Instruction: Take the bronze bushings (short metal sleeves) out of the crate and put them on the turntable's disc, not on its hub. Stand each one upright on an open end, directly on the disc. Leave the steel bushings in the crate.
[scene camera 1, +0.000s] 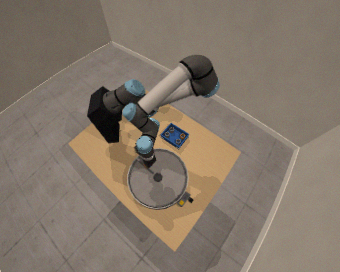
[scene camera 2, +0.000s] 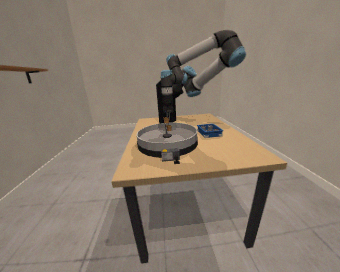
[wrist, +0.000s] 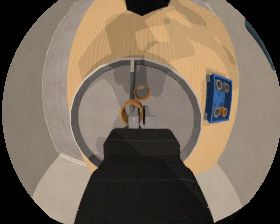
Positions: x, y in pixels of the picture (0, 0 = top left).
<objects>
My gripper (wrist: 141, 111): 17 cm from the lens. A grey turntable disc (wrist: 99, 110): 29 cm from the lens. A blue crate (wrist: 224, 99) is 50 cm from the lens. The marked spots on the blue crate and the grey turntable disc are 52 cm apart.
</objects>
